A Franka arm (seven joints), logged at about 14 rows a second.
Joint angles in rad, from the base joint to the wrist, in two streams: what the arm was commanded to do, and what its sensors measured. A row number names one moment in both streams.
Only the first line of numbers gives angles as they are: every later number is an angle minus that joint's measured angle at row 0.
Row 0, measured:
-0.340 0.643 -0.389 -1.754 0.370 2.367 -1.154
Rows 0 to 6, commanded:
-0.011 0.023 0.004 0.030 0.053 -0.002 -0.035
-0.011 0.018 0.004 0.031 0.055 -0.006 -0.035
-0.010 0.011 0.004 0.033 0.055 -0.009 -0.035
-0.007 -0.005 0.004 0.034 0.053 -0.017 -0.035
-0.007 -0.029 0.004 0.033 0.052 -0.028 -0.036
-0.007 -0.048 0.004 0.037 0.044 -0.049 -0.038
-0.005 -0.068 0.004 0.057 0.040 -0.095 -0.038
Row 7, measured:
0.001 -0.012 0.000 0.038 0.030 -0.024 -0.006
